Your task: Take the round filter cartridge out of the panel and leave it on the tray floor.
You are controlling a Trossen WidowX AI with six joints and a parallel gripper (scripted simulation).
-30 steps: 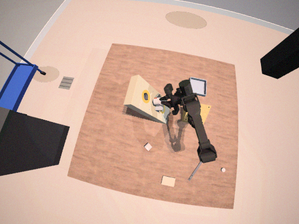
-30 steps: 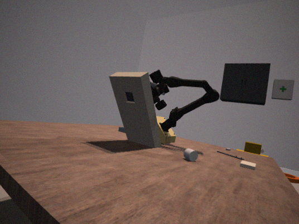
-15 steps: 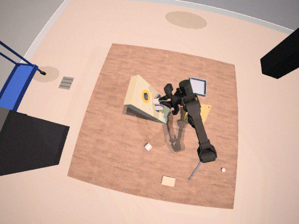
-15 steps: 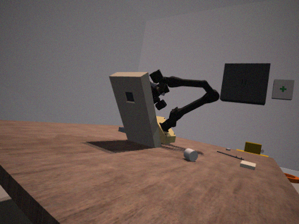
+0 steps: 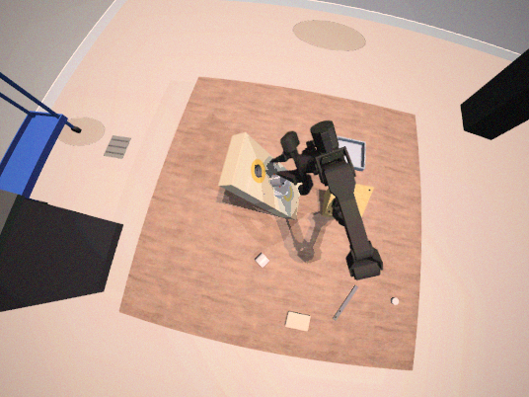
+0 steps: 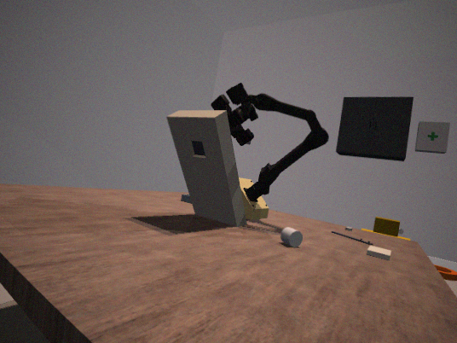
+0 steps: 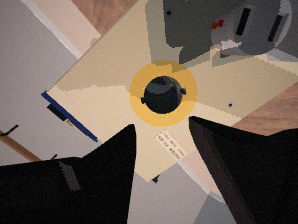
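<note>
Now: gripper tip 2 cm past the round grey filter cartridge, 1 cm to the left of it and 11 cm above it. Round my gripper tip: cream block 24 cm behind, 49 cm to the left, 30 cm below.
</note>
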